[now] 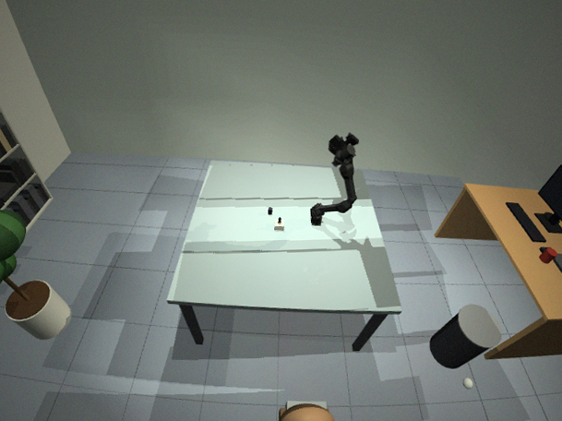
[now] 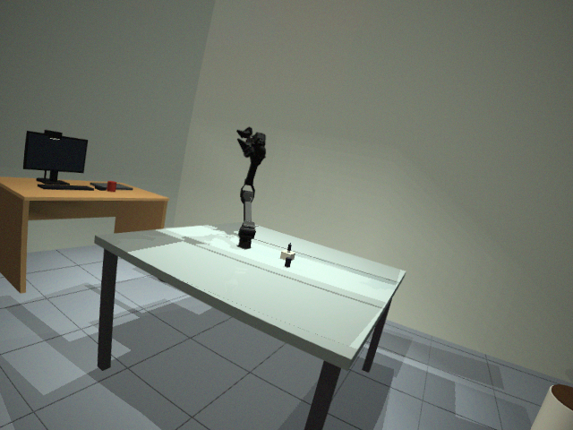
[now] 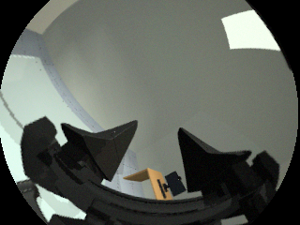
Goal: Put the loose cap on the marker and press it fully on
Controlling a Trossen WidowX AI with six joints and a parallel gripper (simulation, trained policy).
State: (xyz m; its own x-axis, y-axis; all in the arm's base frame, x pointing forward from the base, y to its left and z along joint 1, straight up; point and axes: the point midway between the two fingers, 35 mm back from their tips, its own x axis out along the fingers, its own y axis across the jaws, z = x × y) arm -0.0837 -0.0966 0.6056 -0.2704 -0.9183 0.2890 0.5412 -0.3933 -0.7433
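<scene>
Now: gripper tip 410 mm short of the dark marker cap, 70 mm to the right of it and 590 mm above it. The rest, counted from my gripper tip: holder block (350 mm ahead, 190 mm to the left, 600 mm below).
</scene>
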